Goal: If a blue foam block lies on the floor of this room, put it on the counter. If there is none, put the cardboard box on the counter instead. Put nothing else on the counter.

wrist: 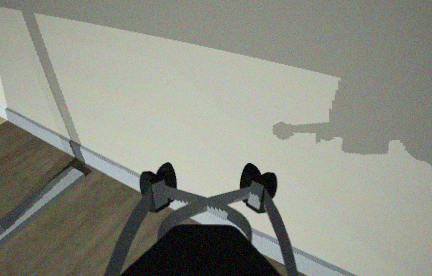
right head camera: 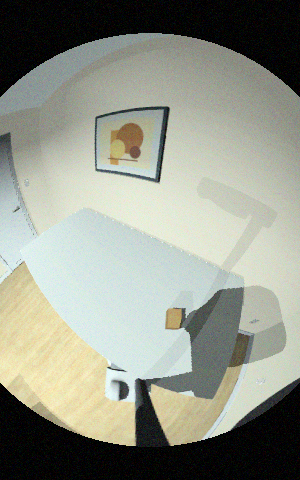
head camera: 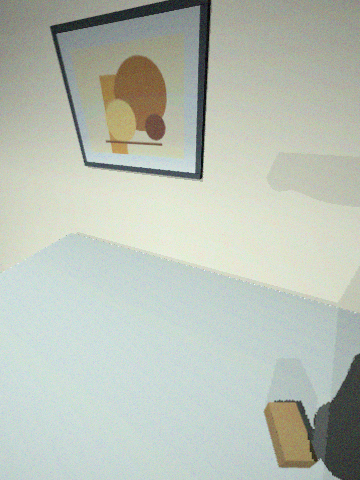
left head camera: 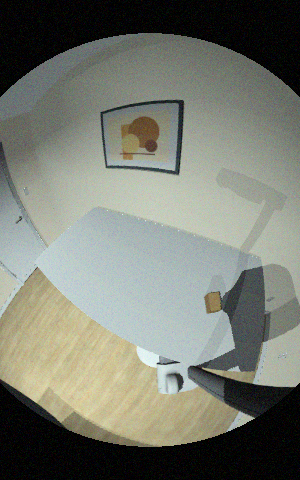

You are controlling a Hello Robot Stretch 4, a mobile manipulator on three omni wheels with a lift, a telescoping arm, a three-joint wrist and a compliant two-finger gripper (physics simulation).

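Note:
A small tan cardboard box [head camera: 290,435] [left head camera: 213,302] [right head camera: 174,319] rests on the pale counter [head camera: 125,350] [left head camera: 125,270] [right head camera: 100,270], toward its right part, at the edge of a dark shadow. My gripper [wrist: 208,178] is open in the wrist view, with its two fingertips wide apart and nothing between them. Behind the fingertips are a wall and its baseboard. The gripper's fingers do not show in the head views; a white wrist part shows beside the counter's front edge. A blue foam block does not show in these views.
A framed picture [head camera: 135,100] [left head camera: 142,137] [right head camera: 131,145] hangs on the wall behind the counter. A grey door [left head camera: 12,225] [right head camera: 12,210] stands at the far left. My dark arm [left head camera: 235,390] [right head camera: 147,415] is near the counter's front edge. A pale baseboard [wrist: 105,167] runs along the wall.

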